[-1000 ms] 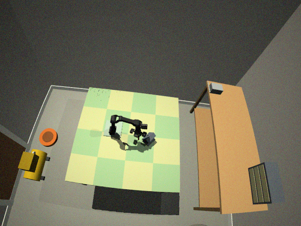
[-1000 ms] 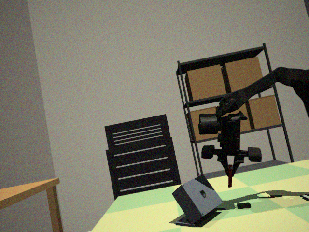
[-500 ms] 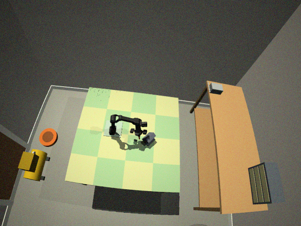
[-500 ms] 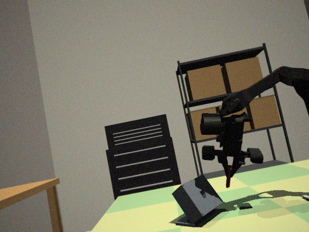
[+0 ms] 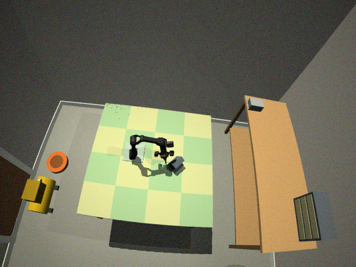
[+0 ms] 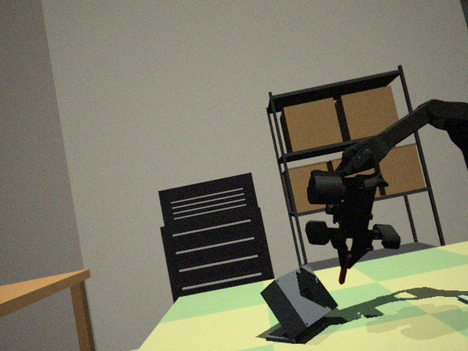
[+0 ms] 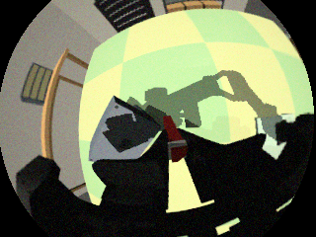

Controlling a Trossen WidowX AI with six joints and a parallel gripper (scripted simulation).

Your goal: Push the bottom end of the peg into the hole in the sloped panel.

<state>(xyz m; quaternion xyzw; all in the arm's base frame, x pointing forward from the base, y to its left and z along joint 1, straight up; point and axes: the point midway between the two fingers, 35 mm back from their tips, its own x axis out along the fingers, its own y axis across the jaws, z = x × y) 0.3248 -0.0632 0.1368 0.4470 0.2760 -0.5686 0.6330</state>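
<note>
Now: gripper tip 11 cm short of the grey sloped panel and 5 cm above it. The rest, counted from my gripper tip: red peg 2 cm above, 1 cm to the left.
</note>
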